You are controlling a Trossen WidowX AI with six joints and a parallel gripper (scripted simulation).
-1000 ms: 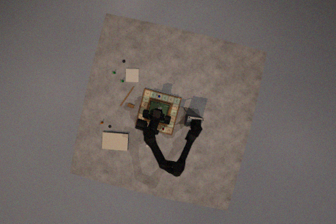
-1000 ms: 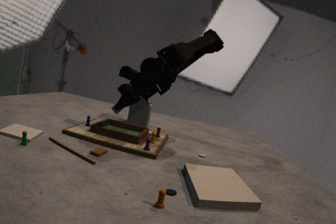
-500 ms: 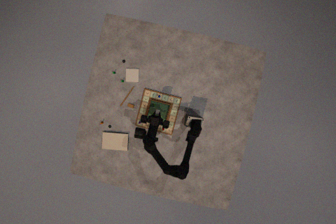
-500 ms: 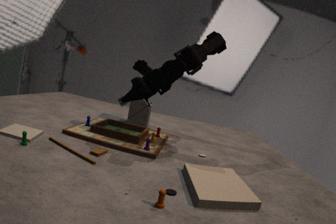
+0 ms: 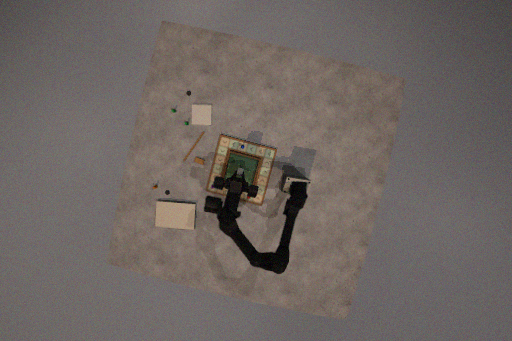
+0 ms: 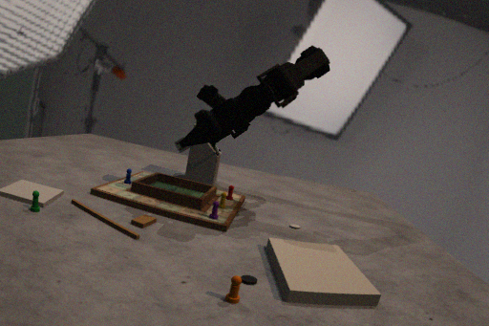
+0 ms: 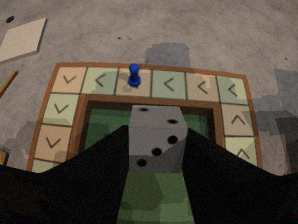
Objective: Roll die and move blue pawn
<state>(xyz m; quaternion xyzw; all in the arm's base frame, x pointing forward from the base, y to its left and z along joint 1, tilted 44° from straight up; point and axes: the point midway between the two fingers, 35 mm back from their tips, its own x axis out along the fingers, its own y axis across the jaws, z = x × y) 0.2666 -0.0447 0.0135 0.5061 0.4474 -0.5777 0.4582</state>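
Right now my gripper tip is right at the grey die. From my gripper tip the other things lie so: red pawn: 130 mm to the left, 90 mm below, 40 mm behind; blue pawn: 110 mm to the right, 90 mm below; yellow pawn: 110 mm to the left, 90 mm below, 50 mm ahead.
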